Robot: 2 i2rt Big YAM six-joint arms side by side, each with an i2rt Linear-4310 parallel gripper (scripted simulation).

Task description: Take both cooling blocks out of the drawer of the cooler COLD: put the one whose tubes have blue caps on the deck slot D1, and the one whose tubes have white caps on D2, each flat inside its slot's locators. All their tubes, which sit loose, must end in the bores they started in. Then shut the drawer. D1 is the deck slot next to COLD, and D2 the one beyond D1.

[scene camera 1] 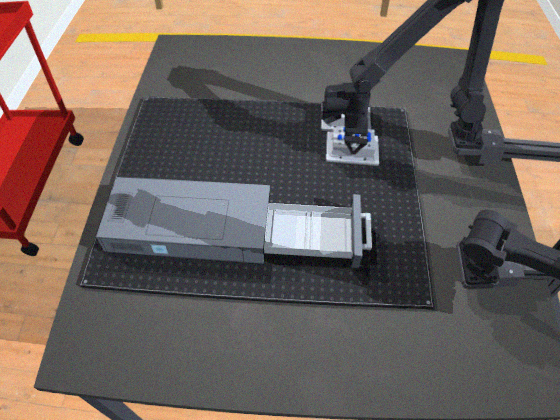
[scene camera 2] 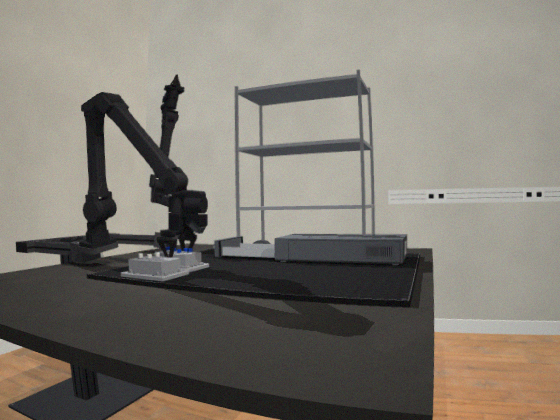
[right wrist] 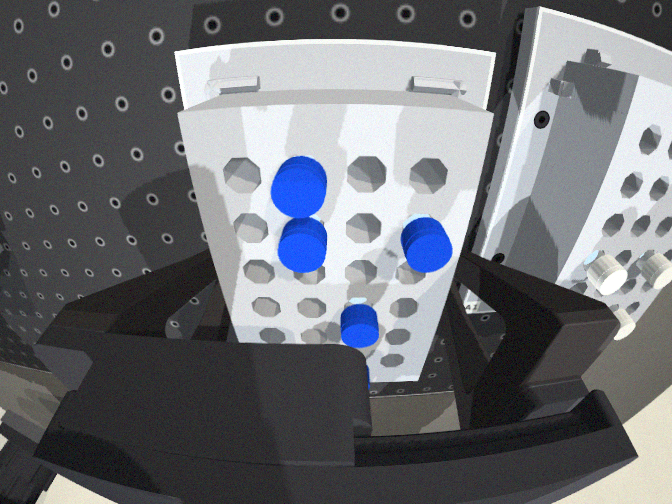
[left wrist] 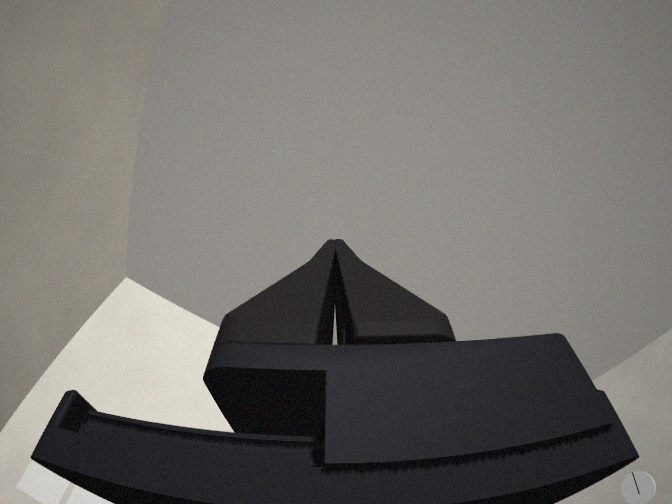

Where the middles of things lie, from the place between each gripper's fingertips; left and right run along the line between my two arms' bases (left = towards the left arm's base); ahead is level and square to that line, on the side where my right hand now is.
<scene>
Now: right hand 3 cm above the slot D1 (right wrist: 298, 66).
I see the slot D1 93 cm below my left hand, 65 cm to the right of it and 61 cm ahead of it.
</scene>
